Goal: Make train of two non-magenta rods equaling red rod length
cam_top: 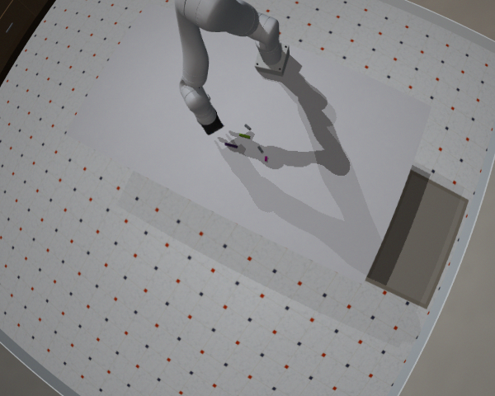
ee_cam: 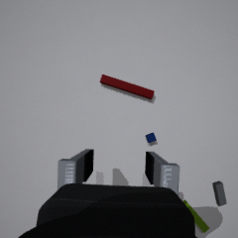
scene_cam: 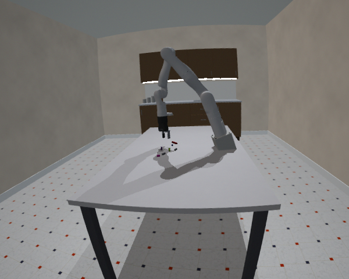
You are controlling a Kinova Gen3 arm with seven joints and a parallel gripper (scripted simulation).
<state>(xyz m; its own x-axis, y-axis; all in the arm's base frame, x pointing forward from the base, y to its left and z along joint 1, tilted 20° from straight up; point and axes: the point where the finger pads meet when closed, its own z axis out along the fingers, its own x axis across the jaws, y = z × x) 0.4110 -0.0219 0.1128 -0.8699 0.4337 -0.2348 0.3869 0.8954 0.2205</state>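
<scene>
Now: hand 4 cm past the blue rod and 7 cm above it. From my hand the other things lie so: purple rod (1 cm ahead, 9 cm to the left, 7 cm below); lime rod (6 cm behind, 12 cm to the left, 7 cm below); red rod (4 cm behind, 8 cm to the right, 7 cm below).
</scene>
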